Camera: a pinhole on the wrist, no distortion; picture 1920 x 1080 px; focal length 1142.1 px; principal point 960.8 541.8 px. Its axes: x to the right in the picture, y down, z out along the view. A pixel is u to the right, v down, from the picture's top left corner.
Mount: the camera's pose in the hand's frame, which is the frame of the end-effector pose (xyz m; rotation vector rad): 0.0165 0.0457 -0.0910 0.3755 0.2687 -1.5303
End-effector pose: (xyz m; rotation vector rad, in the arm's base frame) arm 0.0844 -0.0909 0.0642 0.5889 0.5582 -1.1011
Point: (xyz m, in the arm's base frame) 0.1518 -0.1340 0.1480
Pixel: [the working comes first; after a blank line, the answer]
In the camera's frame: -0.0906 -0.0085 0.1678

344 484
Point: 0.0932 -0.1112 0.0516
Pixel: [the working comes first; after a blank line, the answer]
In the camera's frame: 0.0040 0.0149 0.1066

1004 701
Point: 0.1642 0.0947 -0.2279
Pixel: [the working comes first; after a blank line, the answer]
In the camera's frame: 0.0566 0.0721 -0.2391

behind the camera
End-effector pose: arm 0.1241 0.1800 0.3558 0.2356 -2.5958 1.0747
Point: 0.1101 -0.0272 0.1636
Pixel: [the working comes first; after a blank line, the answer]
In the camera's frame: -0.0931 -0.0396 0.3663

670 418
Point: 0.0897 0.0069 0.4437
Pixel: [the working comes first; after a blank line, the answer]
In the camera's frame: 0.1342 0.0627 0.2325

1620 850
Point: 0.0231 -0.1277 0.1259
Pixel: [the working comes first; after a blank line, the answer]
In the camera's frame: -0.1171 0.0392 0.4772

681 636
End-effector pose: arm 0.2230 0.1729 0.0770 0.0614 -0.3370 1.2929
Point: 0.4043 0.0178 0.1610
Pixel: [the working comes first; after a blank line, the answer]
In the camera's frame: 0.1804 -0.0838 0.2694

1725 187
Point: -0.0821 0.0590 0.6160
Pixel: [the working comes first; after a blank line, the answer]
In the camera's frame: -0.4020 0.0053 0.5827

173 552
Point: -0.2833 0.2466 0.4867
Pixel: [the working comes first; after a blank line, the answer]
In the camera's frame: -0.5900 0.0887 0.3589

outside the picture
